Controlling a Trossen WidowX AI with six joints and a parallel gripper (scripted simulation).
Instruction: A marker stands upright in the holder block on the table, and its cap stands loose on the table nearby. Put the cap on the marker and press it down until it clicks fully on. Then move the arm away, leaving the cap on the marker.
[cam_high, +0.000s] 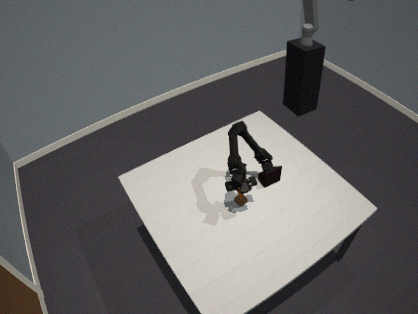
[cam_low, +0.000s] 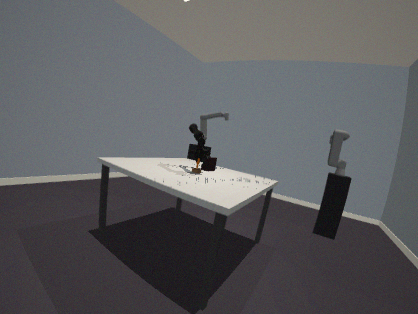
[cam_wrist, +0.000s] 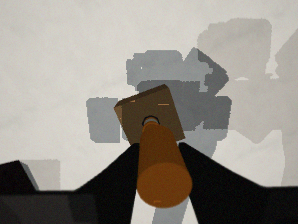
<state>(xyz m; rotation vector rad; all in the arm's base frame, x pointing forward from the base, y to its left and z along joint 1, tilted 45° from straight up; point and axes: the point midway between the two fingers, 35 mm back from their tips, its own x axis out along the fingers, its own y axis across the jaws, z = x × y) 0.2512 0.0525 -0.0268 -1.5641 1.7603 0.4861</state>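
My gripper tip is 10 mm below the orange cap. Also, from my gripper tip: holder block (80 mm below).
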